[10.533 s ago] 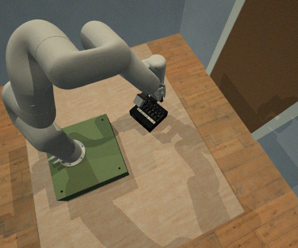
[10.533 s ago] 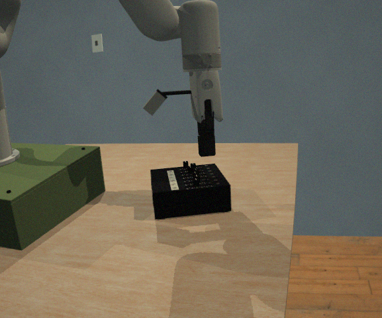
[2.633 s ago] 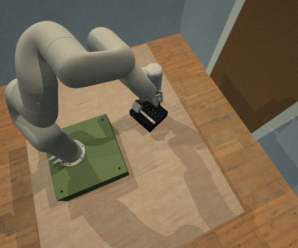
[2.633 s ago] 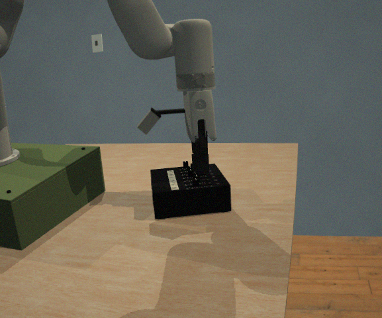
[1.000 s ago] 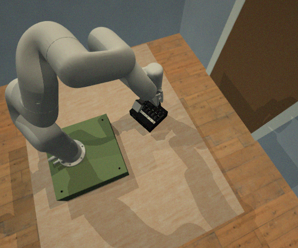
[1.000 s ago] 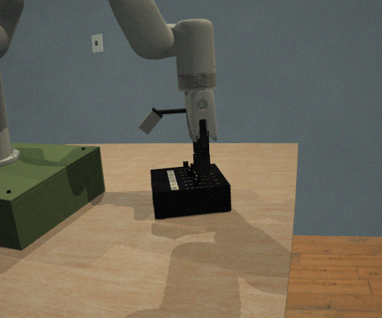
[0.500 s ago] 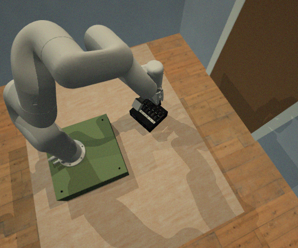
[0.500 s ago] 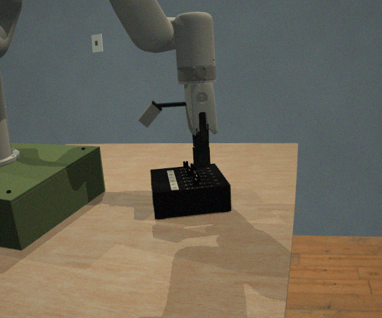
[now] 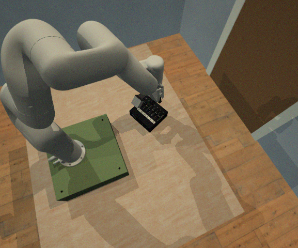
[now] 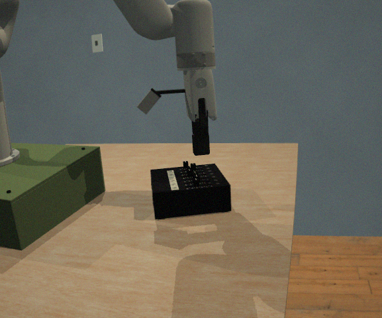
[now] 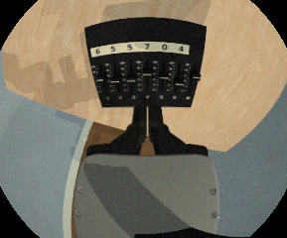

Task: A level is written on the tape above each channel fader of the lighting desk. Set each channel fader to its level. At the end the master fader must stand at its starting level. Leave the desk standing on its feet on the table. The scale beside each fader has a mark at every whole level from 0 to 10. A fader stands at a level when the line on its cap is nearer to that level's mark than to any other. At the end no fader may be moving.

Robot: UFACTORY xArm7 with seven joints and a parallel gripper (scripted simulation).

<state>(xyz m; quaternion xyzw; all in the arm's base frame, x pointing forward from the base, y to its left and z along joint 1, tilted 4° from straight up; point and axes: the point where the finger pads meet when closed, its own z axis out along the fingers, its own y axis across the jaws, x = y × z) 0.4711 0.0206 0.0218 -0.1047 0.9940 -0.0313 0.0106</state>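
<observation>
The fader cap lies 30 mm behind my hand, 10 mm to the right of it and 50 mm below it. Also, from my hand: master fader: 40 mm behind, 60 mm to the left, 50 mm below.
</observation>
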